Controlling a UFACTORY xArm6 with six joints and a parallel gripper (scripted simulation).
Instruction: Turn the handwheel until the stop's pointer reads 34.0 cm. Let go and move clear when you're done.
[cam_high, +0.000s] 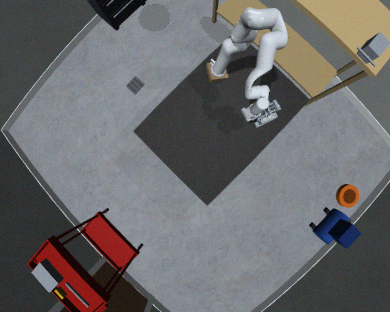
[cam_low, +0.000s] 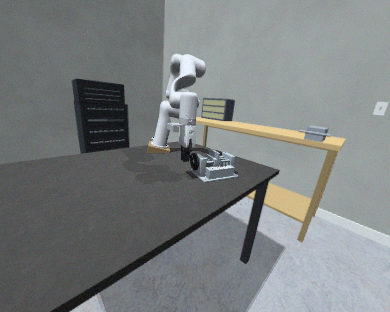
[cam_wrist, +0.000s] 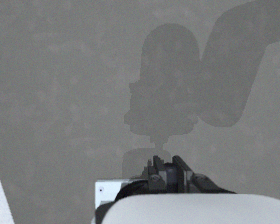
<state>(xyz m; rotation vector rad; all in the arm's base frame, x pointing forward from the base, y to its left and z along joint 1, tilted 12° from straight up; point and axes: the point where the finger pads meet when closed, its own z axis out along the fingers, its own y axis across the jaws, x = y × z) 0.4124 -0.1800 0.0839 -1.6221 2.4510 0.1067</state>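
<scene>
My gripper is now 130 mm to the right of the sliding stop, 90 mm short of it and 10 mm above it. Also, from my hand: upright knob 10 mm to the left; then handwheel 20 mm to the left, 10 mm below, 10 mm ahead.
</scene>
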